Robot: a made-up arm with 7 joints.
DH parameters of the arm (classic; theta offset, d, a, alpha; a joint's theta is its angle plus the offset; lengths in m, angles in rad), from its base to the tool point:
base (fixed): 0 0 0 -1.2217
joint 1: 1.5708 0 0 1.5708
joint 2: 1.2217 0 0 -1.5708
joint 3: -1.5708 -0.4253 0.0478 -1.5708
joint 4: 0 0 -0.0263 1.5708
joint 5: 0 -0.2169 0 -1.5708
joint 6: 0 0 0 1.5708
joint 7: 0 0 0 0
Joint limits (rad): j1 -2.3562..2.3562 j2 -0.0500..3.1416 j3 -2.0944..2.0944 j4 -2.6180..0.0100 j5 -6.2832..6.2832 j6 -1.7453..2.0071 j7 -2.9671..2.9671
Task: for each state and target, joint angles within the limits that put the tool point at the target. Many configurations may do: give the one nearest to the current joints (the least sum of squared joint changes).
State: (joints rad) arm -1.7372 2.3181 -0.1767 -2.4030 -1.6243 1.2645 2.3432
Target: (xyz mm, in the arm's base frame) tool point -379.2 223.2 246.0
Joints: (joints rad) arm -1.8894 2.6982 0.0585 -1.6789 -1.6243 1.2645 2.3432
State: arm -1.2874 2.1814 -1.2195 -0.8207 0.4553 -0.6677 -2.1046
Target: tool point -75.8 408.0 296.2
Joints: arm -1.3813 2.6225 -1.0944 -1.6475 0.4553 -0.6677 -2.1046
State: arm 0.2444 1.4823 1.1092 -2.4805 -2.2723 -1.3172 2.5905
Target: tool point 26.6 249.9 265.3
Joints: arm -0.0105 1.7417 1.4420 -2.3509 -2.2723 -1.3172 2.5905
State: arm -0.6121 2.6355 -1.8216 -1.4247 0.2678 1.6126 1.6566
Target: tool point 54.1 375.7 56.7
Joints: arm -0.7035 2.3228 -1.6029 -2.2669 0.2678 1.6126 1.6566
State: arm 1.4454 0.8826 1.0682 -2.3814 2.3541 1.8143 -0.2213
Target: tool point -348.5 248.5 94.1
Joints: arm 1.8312 0.4230 1.2252 -2.0126 2.3541 1.8143 -0.2213
